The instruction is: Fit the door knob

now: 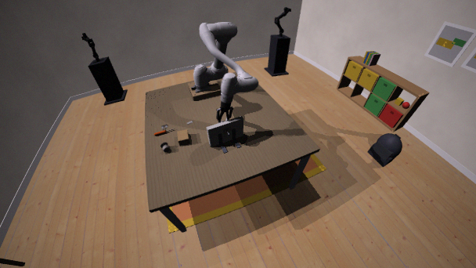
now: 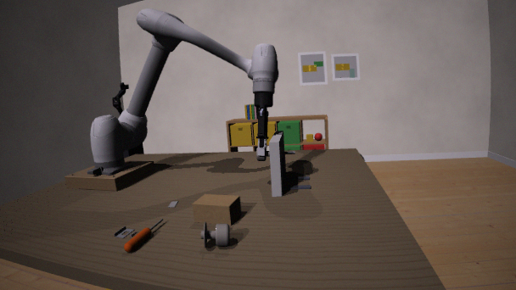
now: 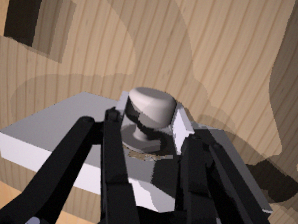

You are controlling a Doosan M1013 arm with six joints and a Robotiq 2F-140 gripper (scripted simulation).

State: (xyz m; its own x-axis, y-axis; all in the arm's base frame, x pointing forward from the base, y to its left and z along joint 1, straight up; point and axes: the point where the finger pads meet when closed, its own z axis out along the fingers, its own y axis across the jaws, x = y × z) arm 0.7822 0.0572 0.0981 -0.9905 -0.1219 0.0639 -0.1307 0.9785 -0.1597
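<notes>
My hand is 6 cm short of the grey door panel and 4 cm above it. From my hand the other things lie so: metal plate: 27 cm behind, 27 cm to the right, 15 cm below; wooden block: 6 cm behind, 35 cm to the right, 12 cm below; screwdriver: 21 cm behind, 52 cm to the right, 14 cm below.
</notes>
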